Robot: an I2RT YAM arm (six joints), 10 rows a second.
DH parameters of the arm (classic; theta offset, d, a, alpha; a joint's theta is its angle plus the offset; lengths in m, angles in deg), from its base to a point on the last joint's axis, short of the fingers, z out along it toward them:
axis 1: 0 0.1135 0.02 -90
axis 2: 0 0 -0.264 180
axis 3: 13.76 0 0.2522 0
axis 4: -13.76 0 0.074 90
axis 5: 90 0 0 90
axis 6: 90 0.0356 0 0
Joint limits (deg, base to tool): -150..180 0..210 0..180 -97..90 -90..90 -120..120
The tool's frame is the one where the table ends.
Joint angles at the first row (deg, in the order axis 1, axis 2, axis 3, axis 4, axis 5, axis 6):
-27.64 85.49 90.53 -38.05 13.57 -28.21
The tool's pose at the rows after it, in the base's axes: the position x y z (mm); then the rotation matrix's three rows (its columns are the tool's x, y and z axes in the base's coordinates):
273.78, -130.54, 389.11; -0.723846, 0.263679, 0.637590; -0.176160, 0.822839, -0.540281; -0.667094, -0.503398, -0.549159
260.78, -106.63, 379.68; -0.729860, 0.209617, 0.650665; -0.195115, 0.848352, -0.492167; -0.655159, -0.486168, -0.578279
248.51, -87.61, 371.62; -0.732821, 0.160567, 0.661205; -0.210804, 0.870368, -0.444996; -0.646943, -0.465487, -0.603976
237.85, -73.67, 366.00; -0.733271, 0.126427, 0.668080; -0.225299, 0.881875, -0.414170; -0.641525, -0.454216, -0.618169
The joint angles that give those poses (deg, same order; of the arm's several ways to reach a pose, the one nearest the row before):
-23.91 79.85 83.89 -38.45 13.62 -27.88
-20.56 75.43 79.03 -40.08 13.44 -26.83
-17.69 71.72 75.21 -41.78 12.88 -25.75
-15.39 68.71 72.36 -42.99 12.83 -24.98

